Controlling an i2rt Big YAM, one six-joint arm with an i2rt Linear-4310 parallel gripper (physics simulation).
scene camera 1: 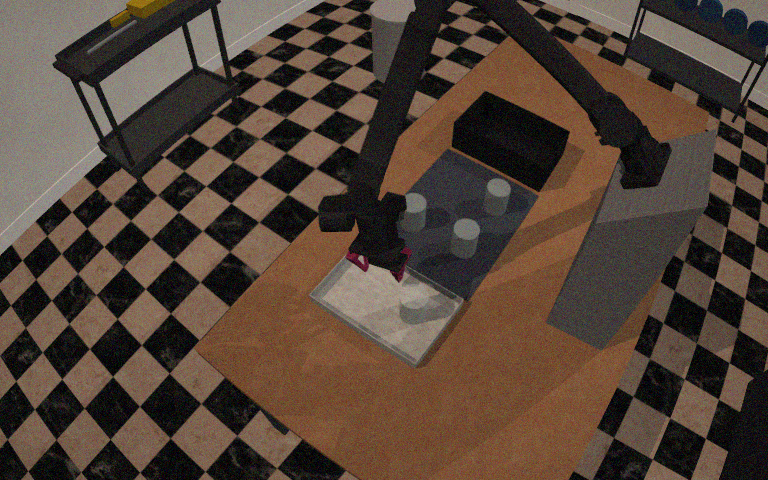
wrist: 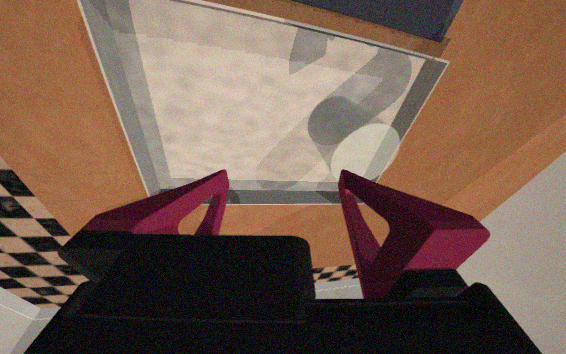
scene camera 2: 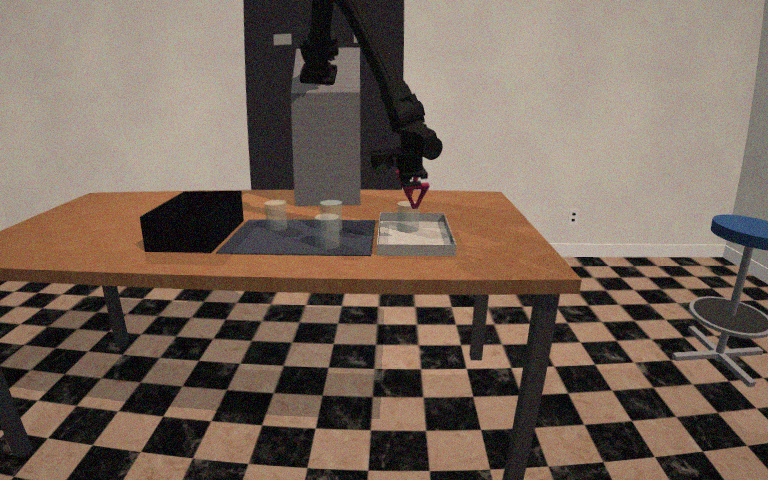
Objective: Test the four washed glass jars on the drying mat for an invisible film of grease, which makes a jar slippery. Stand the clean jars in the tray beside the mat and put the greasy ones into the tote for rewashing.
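Seen in the pictures: gripper, fingertip midpoint: (scene camera 1: 383,275) (wrist: 283,177) (scene camera 2: 411,202); arm's base, link origin: (scene camera 1: 647,168) (scene camera 2: 318,75).
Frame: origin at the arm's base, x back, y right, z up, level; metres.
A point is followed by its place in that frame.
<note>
My gripper (scene camera 1: 382,273) {z -0.350, x -0.380, y -0.352 m} (scene camera 2: 416,204) {z -0.350, x -0.380, y -0.352 m} (wrist: 283,177) {z -0.350, x -0.380, y -0.352 m} is open and empty, its magenta fingers above the light-floored tray (scene camera 1: 364,330) {z -0.453, x -0.355, y -0.445 m} (scene camera 2: 416,249) {z -0.437, x -0.515, y -0.374 m} (wrist: 135,115) {z -0.448, x -0.513, y -0.370 m}. One pale glass jar (scene camera 1: 414,310) {z -0.380, x -0.280, y -0.361 m} (scene camera 2: 407,219) {z -0.412, x -0.335, y -0.338 m} (wrist: 366,150) {z -0.374, x -0.305, y -0.330 m} stands upright in the tray, just beyond the right fingertip in the wrist view. Three jars stand upright and apart on the dark blue mat (scene camera 1: 453,169) {z -0.451, x -0.508, y 0.088 m} (scene camera 2: 294,243) {z -0.451, x -0.472, y -0.042 m} (wrist: 390,15) {z -0.451, x -0.293, y -0.228 m}: one jar (scene camera 1: 496,196) {z -0.374, x -0.329, y 0.026 m} (scene camera 2: 275,216) {z -0.407, x -0.370, y 0.045 m} towards the tote, one jar (scene camera 1: 464,240) {z -0.376, x -0.310, y -0.141 m} (scene camera 2: 330,207) {z -0.379, x -0.357, y -0.118 m} towards the pedestal, and one jar (scene camera 1: 415,215) {z -0.382, x -0.449, y -0.157 m} (scene camera 2: 327,233) {z -0.408, x -0.505, y -0.144 m}, partly behind the gripper in scene camera 1. No grease film shows.
The black tote (scene camera 1: 504,141) {z -0.451, x -0.462, y 0.296 m} (scene camera 2: 186,226) {z -0.381, x -0.576, y 0.224 m} stands at the mat's end opposite the tray. A grey pedestal (scene camera 1: 628,254) {z -0.095, x 0.050, y -0.136 m} (scene camera 2: 326,147) {z -0.248, x -0.055, y -0.037 m} stands beside the mat under the arm. The wooden table (scene camera 1: 498,407) {z -0.454, x 0.002, y -0.398 m} (scene camera 2: 498,260) {z -0.454, x -0.521, y -0.582 m} bears them all. A blue-topped stool (scene camera 2: 741,230) stands off the table.
</note>
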